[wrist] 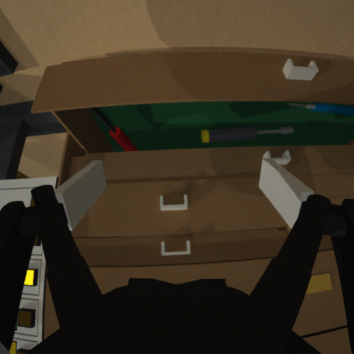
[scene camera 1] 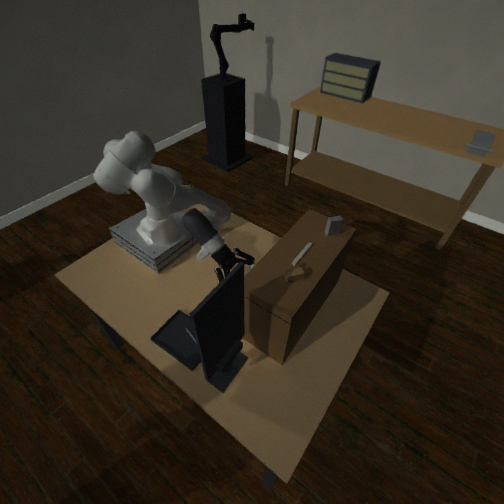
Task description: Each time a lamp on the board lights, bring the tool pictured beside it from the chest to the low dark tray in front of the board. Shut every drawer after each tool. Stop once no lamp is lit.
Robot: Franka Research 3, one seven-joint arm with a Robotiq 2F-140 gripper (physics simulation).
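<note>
My gripper is open and empty, above the handle side of the chest. A bottom drawer stands open, green inside. In it lie a red-handled tool, a grey screwdriver with a yellow end, and a blue-handled tool, cut off at the right. The board shows from behind in the scene view. In the wrist view one lamp glows yellow and another lamp is dark; my finger hides most pictures. The tray holds a thin light item.
White handles mark shut drawers. On the chest top lie a white bar, a wooden piece and a grey block. The board's foot stands on the table. A bench stands behind.
</note>
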